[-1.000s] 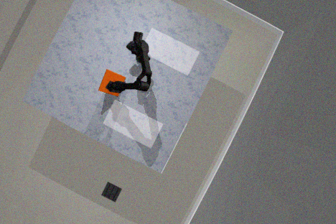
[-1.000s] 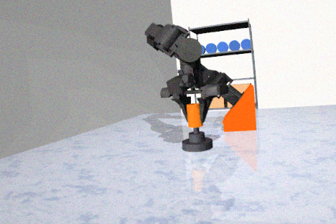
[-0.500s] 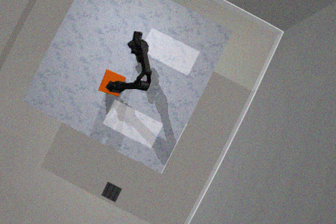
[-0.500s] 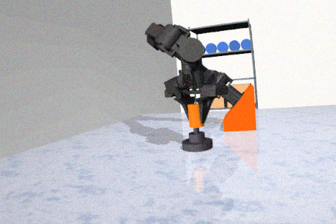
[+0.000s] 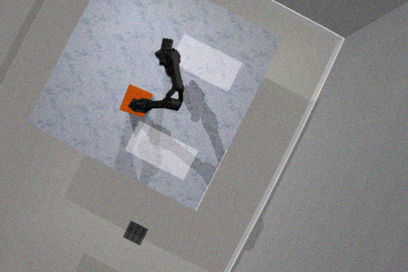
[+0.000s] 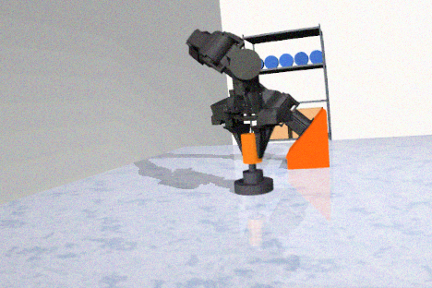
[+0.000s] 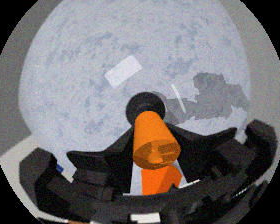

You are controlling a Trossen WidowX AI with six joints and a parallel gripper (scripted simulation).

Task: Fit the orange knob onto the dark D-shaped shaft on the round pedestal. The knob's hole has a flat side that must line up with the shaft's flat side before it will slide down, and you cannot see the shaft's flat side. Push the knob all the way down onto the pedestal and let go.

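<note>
Now: the orange knob 20 mm above my gripper tip. Also, from my gripper tip: dark round pedestal 40 mm below.
</note>
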